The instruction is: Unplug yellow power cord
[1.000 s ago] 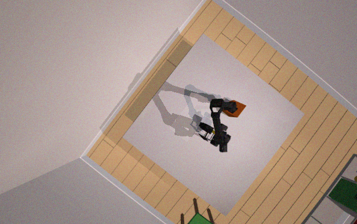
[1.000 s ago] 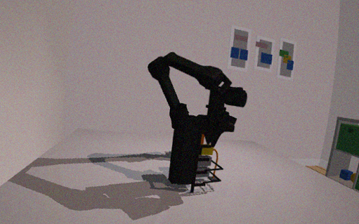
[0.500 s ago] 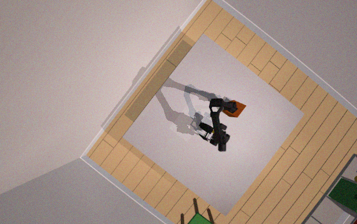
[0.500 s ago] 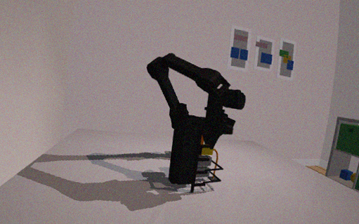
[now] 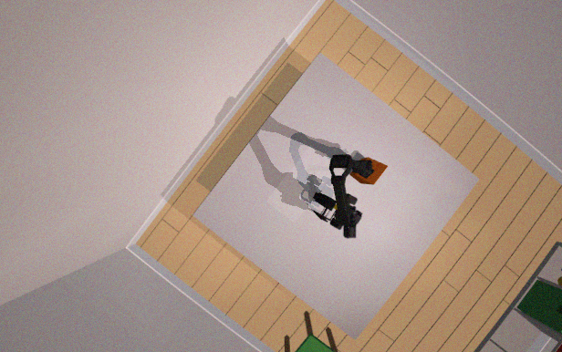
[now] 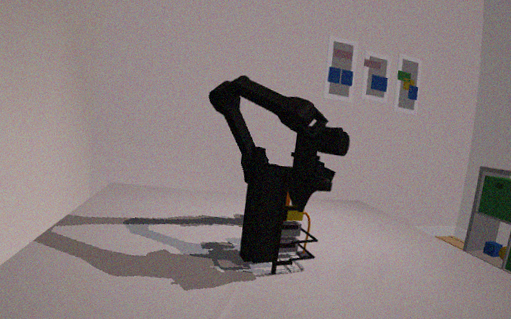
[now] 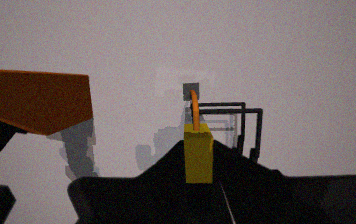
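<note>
Now: gripper tip 10 mm short of the yellow plug and 30 mm to the left of it.
</note>
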